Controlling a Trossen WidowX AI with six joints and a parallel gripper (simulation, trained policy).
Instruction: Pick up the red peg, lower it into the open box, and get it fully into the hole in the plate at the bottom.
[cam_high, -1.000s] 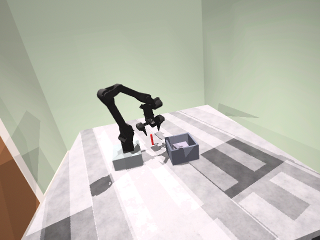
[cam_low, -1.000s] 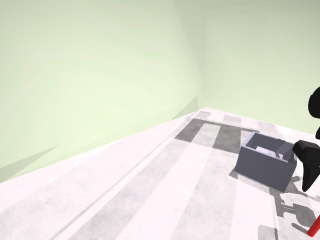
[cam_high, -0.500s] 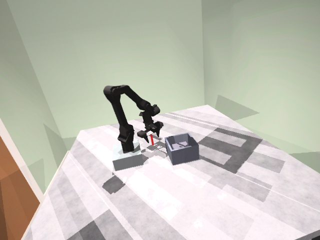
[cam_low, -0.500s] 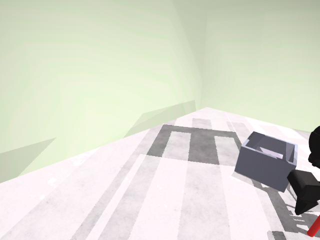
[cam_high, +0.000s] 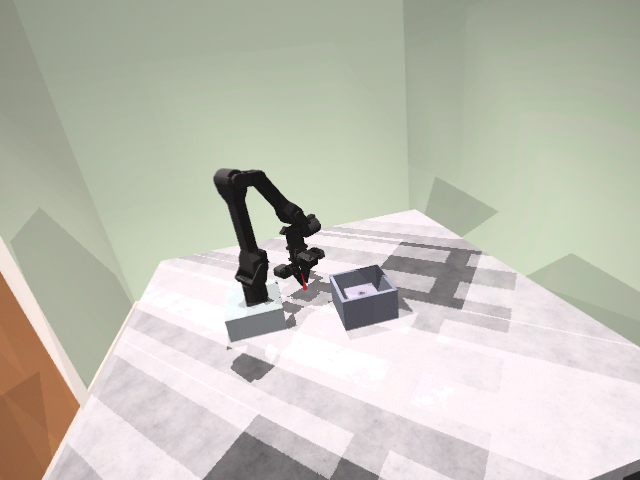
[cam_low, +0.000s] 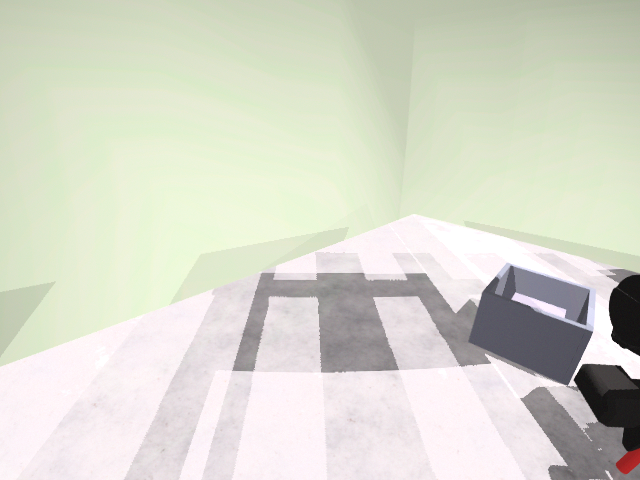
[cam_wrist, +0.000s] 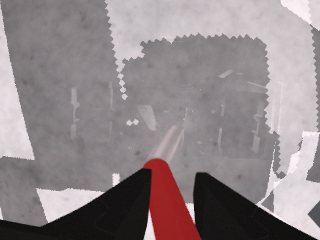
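Right now the grey box is 13 cm ahead of my gripper tip and 19 cm to the right of it. Round my gripper tip: red peg (1 cm to the left, 1 cm above).
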